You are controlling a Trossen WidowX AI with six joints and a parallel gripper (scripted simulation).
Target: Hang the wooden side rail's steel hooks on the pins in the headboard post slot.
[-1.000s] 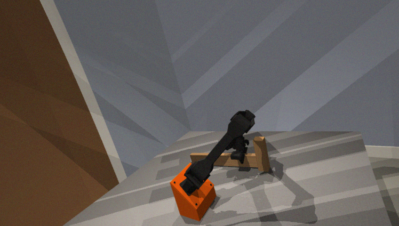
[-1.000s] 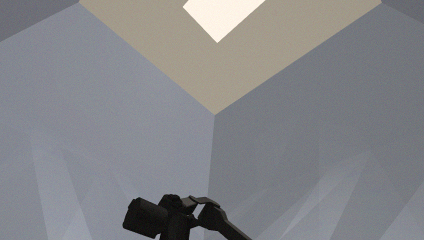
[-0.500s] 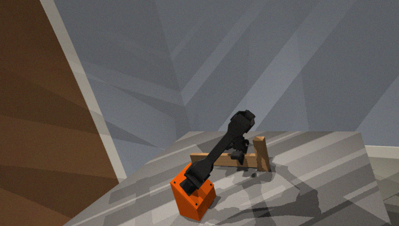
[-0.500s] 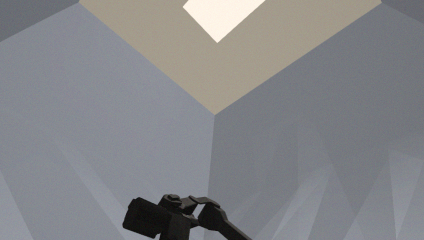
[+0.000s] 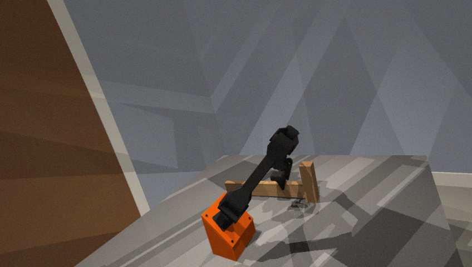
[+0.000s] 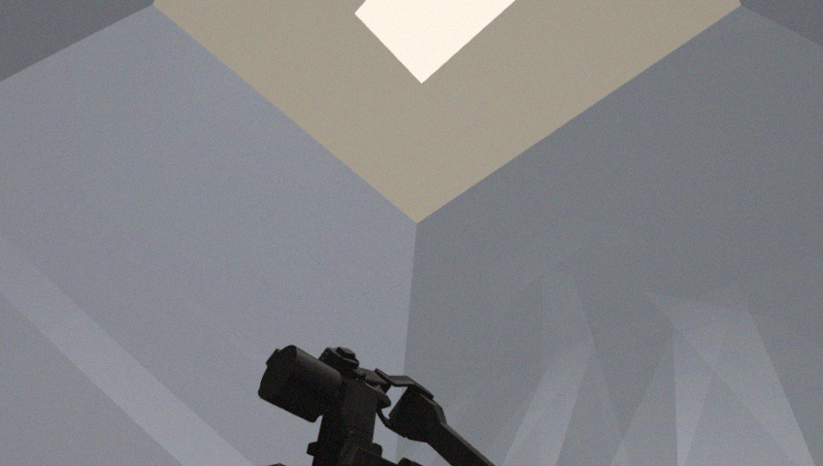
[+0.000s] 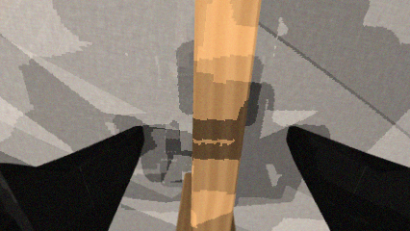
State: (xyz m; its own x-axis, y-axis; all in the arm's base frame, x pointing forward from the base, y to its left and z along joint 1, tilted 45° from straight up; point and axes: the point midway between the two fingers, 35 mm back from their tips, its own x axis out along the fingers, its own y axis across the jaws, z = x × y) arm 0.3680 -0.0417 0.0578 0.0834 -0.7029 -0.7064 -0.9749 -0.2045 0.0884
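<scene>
The wooden headboard post is 11 cm to the right of my gripper tip, 2 cm ahead of it and 1 cm above it.
</scene>
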